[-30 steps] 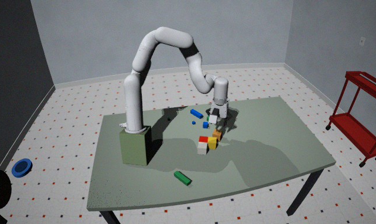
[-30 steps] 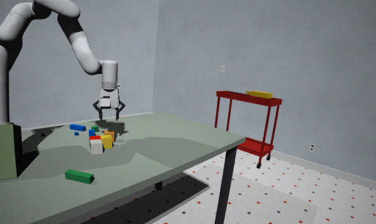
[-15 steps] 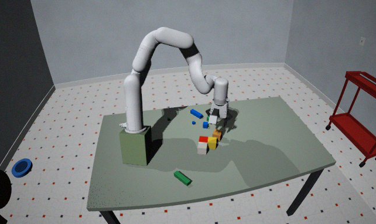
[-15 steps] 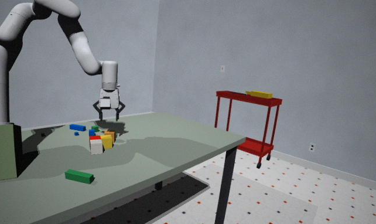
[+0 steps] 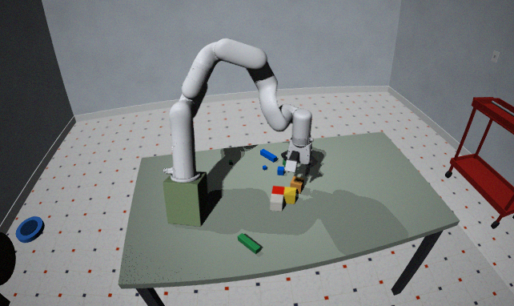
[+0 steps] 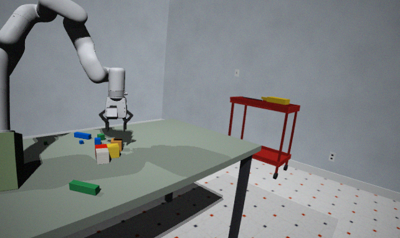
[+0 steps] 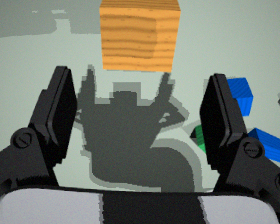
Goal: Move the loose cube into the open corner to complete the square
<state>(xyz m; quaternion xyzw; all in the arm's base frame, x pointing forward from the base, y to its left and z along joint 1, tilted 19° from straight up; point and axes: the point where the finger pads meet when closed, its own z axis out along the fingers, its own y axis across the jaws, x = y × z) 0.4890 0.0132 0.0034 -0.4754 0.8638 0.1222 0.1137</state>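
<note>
My gripper is now 9 cm above the orange cube. The rest, counted from my hand: long green block: 26 cm behind, 29 cm to the right, 10 cm below.
</note>
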